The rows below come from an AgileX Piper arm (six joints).
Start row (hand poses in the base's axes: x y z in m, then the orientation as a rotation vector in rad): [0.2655 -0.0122 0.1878 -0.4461 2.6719 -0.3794]
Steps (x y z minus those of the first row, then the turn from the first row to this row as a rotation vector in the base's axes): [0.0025 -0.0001 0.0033 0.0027 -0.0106 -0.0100]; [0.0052 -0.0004 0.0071 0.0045 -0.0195 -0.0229]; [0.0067 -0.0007 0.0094 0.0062 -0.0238 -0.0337]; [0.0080 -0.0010 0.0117 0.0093 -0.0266 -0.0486]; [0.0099 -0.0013 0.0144 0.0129 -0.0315 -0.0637]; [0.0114 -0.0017 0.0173 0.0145 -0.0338 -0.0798]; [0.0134 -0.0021 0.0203 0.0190 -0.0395 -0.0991]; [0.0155 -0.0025 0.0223 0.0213 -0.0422 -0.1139]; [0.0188 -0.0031 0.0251 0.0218 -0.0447 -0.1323]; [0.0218 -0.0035 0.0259 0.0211 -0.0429 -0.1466]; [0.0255 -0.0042 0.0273 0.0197 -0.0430 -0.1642]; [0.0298 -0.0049 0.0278 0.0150 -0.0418 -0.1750]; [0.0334 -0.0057 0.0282 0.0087 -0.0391 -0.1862]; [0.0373 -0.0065 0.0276 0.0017 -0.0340 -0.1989]
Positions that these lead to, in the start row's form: [0.2680 -0.0123 0.1911 -0.4289 2.6650 -0.3800]; [0.2707 -0.0126 0.1949 -0.4087 2.6605 -0.3825]; [0.2722 -0.0129 0.1972 -0.3927 2.6597 -0.3839]; [0.2735 -0.0132 0.1995 -0.3713 2.6616 -0.3844]; [0.2754 -0.0135 0.2022 -0.3489 2.6614 -0.3845]; [0.2769 -0.0139 0.2051 -0.3266 2.6636 -0.3873]; [0.2789 -0.0143 0.2081 -0.2981 2.6635 -0.3874]; [0.2810 -0.0147 0.2101 -0.2771 2.6647 -0.3888]; [0.2843 -0.0153 0.2129 -0.2519 2.6668 -0.3937]; [0.2873 -0.0157 0.2137 -0.2336 2.6719 -0.3984]; [0.2910 -0.0164 0.2151 -0.2105 2.6757 -0.4053]; [0.2953 -0.0171 0.2156 -0.1978 2.6789 -0.4145]; [0.2989 -0.0179 0.2160 -0.1853 2.6835 -0.4258]; [0.3028 -0.0187 0.2154 -0.1715 2.6907 -0.4383]
